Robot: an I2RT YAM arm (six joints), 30 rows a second.
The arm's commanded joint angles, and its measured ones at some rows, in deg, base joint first. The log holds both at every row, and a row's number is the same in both.
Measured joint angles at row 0: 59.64, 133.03, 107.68, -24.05, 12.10, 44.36
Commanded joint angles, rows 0 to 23: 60.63, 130.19, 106.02, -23.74, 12.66, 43.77; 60.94, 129.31, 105.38, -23.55, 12.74, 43.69; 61.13, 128.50, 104.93, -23.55, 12.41, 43.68; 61.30, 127.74, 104.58, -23.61, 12.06, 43.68; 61.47, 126.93, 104.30, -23.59, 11.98, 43.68; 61.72, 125.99, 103.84, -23.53, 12.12, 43.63; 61.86, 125.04, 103.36, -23.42, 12.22, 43.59; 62.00, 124.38, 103.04, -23.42, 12.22, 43.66; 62.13, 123.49, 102.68, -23.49, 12.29, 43.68; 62.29, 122.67, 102.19, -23.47, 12.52, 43.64; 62.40, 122.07, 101.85, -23.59, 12.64, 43.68; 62.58, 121.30, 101.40, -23.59, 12.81, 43.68; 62.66, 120.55, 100.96, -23.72, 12.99, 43.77; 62.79, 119.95, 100.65, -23.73, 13.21, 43.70; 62.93, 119.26, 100.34, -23.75, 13.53, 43.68; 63.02, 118.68, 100.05, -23.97, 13.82, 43.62; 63.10, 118.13, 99.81, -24.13, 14.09, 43.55; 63.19, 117.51, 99.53, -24.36, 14.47, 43.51; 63.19, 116.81, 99.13, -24.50, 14.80, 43.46; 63.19, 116.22, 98.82, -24.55, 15.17, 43.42; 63.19, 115.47, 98.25, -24.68, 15.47, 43.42; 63.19, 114.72, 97.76, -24.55, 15.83, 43.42; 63.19, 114.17, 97.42, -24.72, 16.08, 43.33; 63.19, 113.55, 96.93, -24.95, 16.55, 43.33
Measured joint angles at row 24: 63.00, 114.98, 97.65, -24.27, 14.17, 43.68
